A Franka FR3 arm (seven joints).
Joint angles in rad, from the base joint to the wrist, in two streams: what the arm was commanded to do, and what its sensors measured. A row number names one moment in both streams.
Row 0, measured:
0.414 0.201 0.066 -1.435 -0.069 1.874 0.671
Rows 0 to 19, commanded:
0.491 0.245 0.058 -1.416 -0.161 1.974 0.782
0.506 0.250 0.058 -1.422 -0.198 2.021 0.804
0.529 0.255 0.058 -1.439 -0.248 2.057 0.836
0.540 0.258 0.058 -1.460 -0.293 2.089 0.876
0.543 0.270 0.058 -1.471 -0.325 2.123 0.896
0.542 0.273 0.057 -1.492 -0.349 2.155 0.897
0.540 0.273 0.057 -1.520 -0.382 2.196 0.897
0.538 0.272 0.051 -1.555 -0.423 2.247 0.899
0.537 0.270 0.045 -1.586 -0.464 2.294 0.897
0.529 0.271 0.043 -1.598 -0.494 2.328 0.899
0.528 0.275 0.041 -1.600 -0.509 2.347 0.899
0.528 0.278 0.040 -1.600 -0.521 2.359 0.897
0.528 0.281 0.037 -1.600 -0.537 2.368 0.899
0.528 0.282 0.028 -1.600 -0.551 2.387 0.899
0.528 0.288 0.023 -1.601 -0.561 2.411 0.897
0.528 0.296 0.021 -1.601 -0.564 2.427 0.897
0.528 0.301 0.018 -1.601 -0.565 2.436 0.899
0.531 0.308 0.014 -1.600 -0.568 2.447 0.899
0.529 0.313 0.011 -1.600 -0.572 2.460 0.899
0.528 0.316 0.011 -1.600 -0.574 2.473 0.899
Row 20, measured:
0.531 0.306 0.018 -1.583 -0.544 2.414 0.882
